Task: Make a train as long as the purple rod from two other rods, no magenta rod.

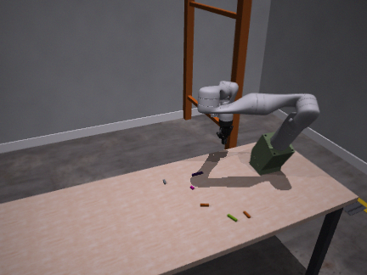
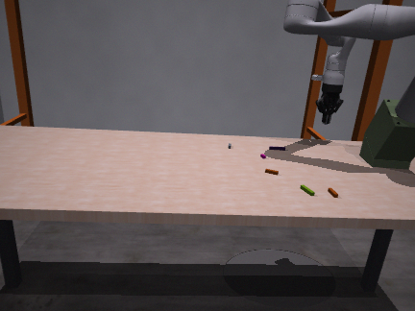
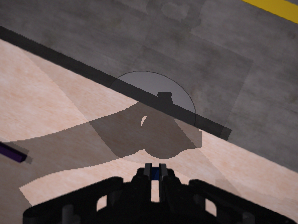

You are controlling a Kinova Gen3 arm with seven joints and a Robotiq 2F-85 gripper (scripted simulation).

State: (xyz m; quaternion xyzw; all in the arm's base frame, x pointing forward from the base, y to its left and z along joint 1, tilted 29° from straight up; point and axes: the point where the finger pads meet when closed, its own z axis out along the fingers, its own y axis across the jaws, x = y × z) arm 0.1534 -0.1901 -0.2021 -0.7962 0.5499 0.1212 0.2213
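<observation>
The magenta rod lies 290 mm ahead of my hand, 180 mm to the left of it and 100 mm below it. Round my hand: purple rod (210 mm ahead, 100 mm below, 90 mm to the left); blue rod (20 mm below); grey rod (400 mm ahead, 100 mm below, 80 mm to the left).
</observation>
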